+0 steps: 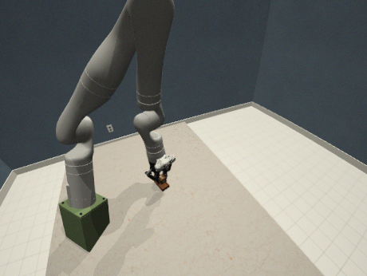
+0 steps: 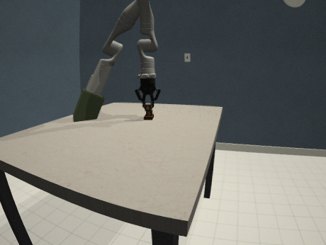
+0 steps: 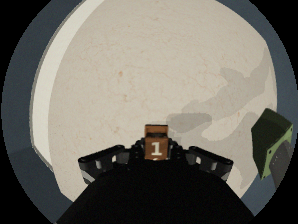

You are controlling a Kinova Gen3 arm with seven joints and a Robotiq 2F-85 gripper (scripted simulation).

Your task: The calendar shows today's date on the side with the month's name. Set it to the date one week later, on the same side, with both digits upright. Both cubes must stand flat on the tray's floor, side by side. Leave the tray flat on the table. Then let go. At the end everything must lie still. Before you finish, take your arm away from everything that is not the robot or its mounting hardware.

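My gripper is now 1 cm above the brown digit cube. From my hand the other things lie so: brown calendar tray (7 cm below, 2 cm to the left, 1 cm behind).
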